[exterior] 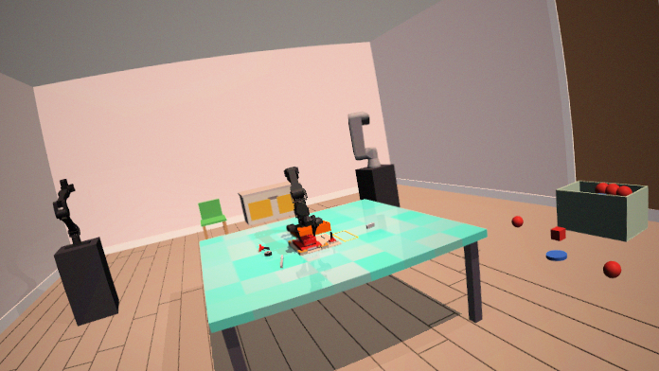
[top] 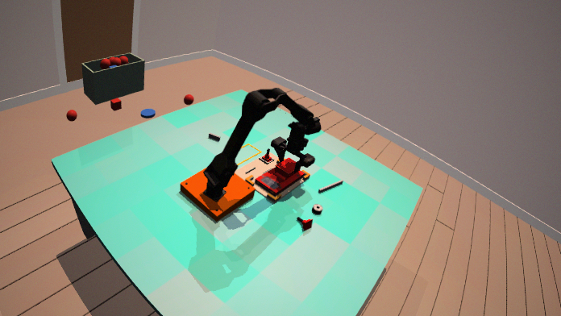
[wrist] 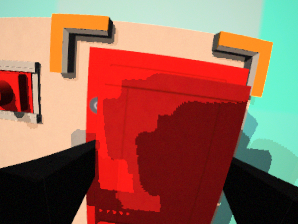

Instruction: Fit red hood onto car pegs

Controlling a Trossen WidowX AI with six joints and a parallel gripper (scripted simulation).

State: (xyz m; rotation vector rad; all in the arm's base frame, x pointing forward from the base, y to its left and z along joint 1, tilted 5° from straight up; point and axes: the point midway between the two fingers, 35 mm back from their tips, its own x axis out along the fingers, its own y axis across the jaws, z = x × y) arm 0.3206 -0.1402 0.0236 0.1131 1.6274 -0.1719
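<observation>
The grey engine block lies 2 cm below my gripper tip. From my gripper tip the other things lie so: dark rod 19 cm to the right, 7 cm ahead, 4 cm below; wheel 19 cm to the right, 11 cm behind, 4 cm below; red hood 1 cm above.
</observation>
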